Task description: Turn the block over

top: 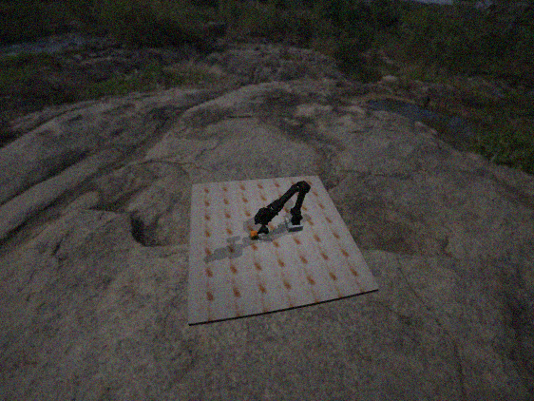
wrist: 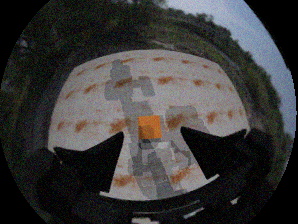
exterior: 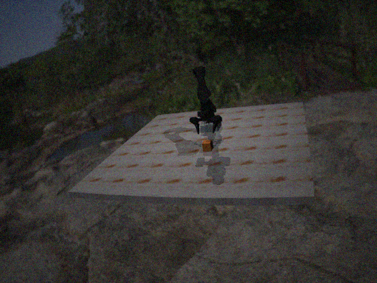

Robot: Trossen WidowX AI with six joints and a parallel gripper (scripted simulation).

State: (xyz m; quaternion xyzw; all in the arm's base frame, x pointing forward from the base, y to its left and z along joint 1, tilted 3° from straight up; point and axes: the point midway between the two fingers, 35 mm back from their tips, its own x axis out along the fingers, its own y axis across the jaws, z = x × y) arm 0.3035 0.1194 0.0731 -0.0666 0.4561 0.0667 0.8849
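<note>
The orange block lies 7 cm below my gripper tip.
</note>
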